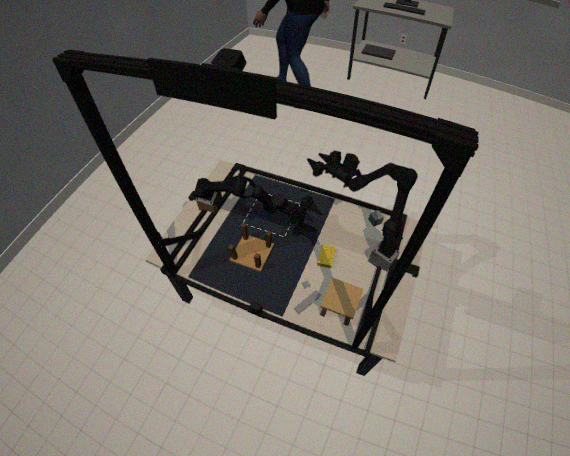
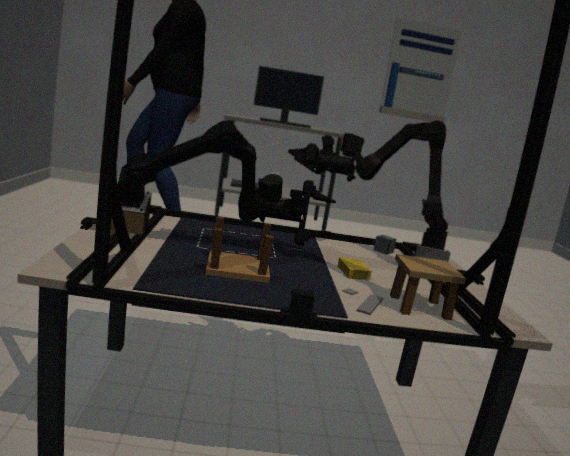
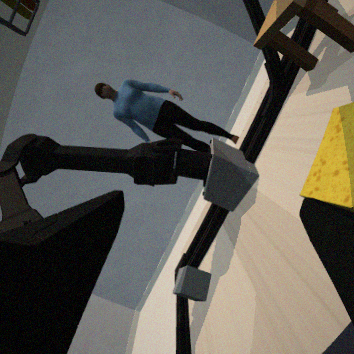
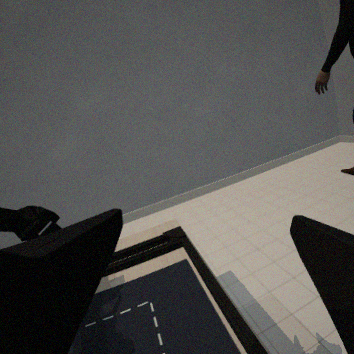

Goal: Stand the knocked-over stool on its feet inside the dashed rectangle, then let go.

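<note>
The wooden stool lies upside down on the dark mat, its legs pointing up. It sits just in front of the white dashed rectangle. My left gripper is open and empty. It hovers low at the rectangle's right end, apart from the stool. My right gripper is open and empty, high above the back of the mat.
A second stool stands upright at the front right. A yellow sponge, a grey block and a flat grey strip lie on the bare table. A person walks behind the black frame.
</note>
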